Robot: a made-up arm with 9 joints. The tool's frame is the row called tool.
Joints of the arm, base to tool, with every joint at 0 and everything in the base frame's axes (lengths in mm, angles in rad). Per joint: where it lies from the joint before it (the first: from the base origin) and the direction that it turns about. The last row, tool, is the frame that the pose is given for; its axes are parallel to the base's.
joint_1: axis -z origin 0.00 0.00 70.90
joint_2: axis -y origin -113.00 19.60 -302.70
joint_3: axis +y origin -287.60 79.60 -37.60
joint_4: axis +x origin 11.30 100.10 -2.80
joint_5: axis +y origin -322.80 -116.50 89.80
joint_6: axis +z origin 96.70 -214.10 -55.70
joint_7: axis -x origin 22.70 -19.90 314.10
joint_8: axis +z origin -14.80 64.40 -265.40
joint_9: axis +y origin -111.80 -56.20 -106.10
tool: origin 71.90 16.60 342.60
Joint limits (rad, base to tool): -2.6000..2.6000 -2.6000..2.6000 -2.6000..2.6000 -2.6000..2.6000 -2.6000..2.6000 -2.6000..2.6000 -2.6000..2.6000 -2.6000..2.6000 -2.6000..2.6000
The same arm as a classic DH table. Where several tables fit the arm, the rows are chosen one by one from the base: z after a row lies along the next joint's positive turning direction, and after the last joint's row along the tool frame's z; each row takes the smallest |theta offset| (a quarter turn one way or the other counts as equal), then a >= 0, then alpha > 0; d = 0 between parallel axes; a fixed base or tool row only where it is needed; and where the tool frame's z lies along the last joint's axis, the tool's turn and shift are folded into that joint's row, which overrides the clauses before.
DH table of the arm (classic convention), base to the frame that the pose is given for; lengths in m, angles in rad. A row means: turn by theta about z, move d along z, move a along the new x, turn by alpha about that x. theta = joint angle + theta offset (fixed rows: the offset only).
base (fixed): theta_offset 0; d 0; a 0; alpha 3.1416
joint_1: theta_offset 0; d 0.2318; a -0.113; alpha -1.5708
joint_2: theta_offset 0.13; d 0; a -0.29; alpha 3.1416
joint_3: theta_offset -1.4408; d 0.1993; a -0.0028; alpha -1.5708
joint_4: theta_offset 0; d -0.3115; a 0.0898; alpha 1.5708
joint_5: theta_offset 1.5708; d -0.3306; a 0.0967; alpha 1.5708
joint_6: theta_offset -1.5708; d 0.2584; a 0.0199; alpha 1.5708
joint_7: theta_offset 0; d -0.0079; a -0.0644; alpha -1.5708
joint_8: theta_offset -1.5708; d -0.3715; a 0.1118; alpha 1.5708
joint_9: theta_offset 0; d -0.0396; a -0.0719; alpha -1.5708
tool (fixed): theta_offset 3.1416; d 0.3426; a 0; alpha 0
Joint limits (rad, base to tool): -2.6..2.6 -2.6..2.6 -2.6..2.6 -2.6..2.6 -2.6..2.6 -2.6..2.6 -2.6..2.6 -2.6..2.6 -2.6..2.6

